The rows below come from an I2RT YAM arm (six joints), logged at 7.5 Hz.
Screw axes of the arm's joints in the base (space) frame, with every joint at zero. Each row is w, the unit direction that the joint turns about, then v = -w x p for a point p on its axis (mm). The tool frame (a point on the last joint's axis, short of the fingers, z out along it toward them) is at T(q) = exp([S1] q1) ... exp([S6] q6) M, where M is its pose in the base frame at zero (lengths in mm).
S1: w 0 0 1 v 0 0 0
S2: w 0 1 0 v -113.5 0 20
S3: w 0 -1 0 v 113.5 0 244
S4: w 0 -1 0 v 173.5 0 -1
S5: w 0 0 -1 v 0 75 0
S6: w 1 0 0 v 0 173.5 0
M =
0 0 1 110.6
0 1 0 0
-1 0 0 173.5
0 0 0 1
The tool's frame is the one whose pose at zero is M.
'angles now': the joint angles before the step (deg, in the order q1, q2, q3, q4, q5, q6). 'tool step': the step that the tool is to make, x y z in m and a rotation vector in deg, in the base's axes. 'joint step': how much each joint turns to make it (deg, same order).
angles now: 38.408, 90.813, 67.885, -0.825, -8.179, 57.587
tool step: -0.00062, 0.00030, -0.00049, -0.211, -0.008, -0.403
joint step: 0.150, -0.043, -0.105, -0.053, 0.574, 0.068
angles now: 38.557, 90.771, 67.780, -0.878, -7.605, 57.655
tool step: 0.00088, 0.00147, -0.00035, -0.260, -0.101, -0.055
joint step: 0.117, 0.369, 0.339, -0.077, 0.265, -0.175
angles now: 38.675, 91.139, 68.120, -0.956, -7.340, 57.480
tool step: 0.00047, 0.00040, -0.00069, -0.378, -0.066, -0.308
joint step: 0.046, 0.173, 0.104, -0.136, 0.461, -0.164
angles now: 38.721, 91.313, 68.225, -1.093, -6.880, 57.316
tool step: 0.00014, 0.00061, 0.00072, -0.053, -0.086, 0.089
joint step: 0.061, 0.079, 0.238, -0.137, 0.013, -0.099
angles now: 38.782, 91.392, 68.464, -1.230, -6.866, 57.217
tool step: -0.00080, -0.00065, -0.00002, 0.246, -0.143, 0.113
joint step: -0.016, -0.249, -0.369, 0.391, -0.159, 0.041
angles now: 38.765, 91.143, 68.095, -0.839, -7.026, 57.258
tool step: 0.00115, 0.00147, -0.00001, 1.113, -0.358, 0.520
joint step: -0.004, 0.303, -0.111, 1.440, -0.737, 0.386
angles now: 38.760, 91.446, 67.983, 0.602, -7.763, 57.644
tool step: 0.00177, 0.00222, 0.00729, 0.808, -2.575, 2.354
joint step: -0.082, 0.176, 0.932, 1.481, -1.900, -1.834
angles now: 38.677, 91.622, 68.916, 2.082, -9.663, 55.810
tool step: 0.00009, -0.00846, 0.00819, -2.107, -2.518, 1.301
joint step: -1.129, -1.364, 0.488, -1.868, -1.142, -3.925
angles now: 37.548, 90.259, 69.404, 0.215, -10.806, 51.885
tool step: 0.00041, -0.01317, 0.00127, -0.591, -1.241, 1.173
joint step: -1.909, -1.671, -1.458, -0.042, -2.460, -2.269
